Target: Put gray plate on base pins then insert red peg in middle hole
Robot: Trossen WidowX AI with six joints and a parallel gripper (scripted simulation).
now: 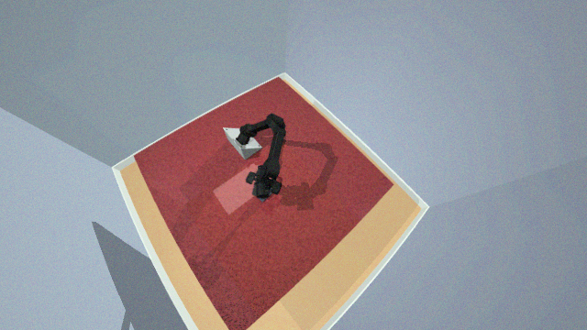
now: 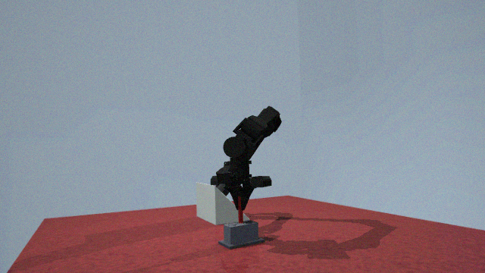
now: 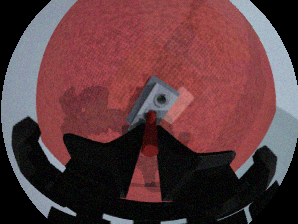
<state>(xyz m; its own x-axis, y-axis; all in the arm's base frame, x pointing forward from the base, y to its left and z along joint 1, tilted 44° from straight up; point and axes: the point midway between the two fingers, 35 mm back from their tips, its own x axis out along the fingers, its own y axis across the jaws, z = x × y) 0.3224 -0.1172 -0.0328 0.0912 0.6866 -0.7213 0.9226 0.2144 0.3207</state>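
Right now the red peg is right at my gripper tip. Also, from my gripper tip: gray plate: 5 cm below; then dark base: 9 cm below.
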